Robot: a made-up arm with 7 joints. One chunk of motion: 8 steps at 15 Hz.
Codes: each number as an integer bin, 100 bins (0 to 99) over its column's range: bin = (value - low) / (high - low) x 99, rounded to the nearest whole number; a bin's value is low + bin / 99 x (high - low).
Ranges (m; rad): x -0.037..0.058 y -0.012..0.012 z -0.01..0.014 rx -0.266..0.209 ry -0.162..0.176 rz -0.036..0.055
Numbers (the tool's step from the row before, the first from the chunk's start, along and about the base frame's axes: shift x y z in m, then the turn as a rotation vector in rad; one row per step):
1: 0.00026 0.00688 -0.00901 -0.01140 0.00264 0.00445
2: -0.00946 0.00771 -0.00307 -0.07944 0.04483 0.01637
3: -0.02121 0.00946 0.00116 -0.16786 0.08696 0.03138
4: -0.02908 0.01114 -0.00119 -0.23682 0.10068 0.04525
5: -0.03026 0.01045 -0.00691 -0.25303 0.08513 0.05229
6: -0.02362 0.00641 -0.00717 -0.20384 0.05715 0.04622
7: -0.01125 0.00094 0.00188 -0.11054 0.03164 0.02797
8: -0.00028 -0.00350 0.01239 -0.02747 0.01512 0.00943
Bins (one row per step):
1: 39 78 4 53 48 44
2: 29 81 29 39 61 57
3: 16 89 46 20 73 73
4: 8 95 36 6 77 88
5: 7 93 13 3 72 96
6: 14 76 12 13 64 89
7: 27 53 49 32 57 70
8: 38 35 92 50 52 49

